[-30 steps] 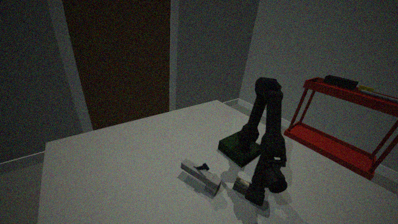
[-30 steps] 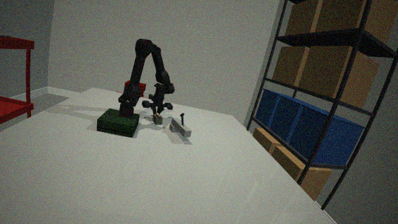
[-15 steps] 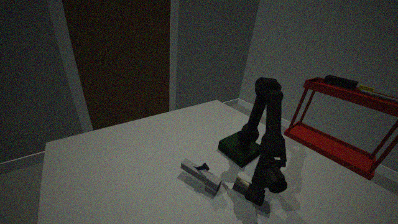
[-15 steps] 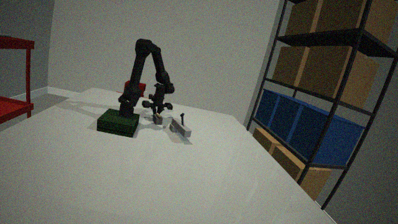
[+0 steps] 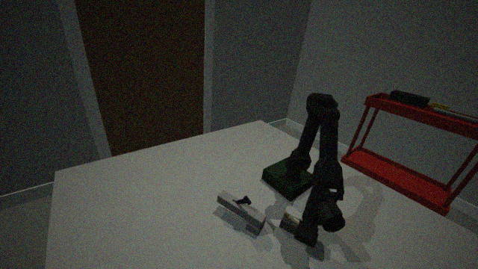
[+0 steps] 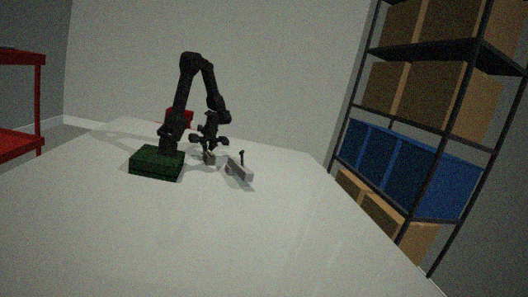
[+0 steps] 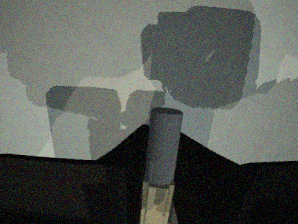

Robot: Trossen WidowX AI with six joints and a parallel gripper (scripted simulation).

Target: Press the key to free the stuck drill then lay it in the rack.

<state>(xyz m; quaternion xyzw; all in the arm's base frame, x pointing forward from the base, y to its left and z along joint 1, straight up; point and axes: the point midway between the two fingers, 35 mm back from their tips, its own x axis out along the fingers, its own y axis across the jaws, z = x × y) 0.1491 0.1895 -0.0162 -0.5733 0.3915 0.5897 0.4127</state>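
Now: the drill 40 mm to the right of my gripper tip, 40 mm above it and 10 mm ahead of it. The rest, counted from my gripper tip: small dark key (180 mm to the right, 150 mm ahead, 90 mm above); long grey block (180 mm to the right, 150 mm ahead, 40 mm above).
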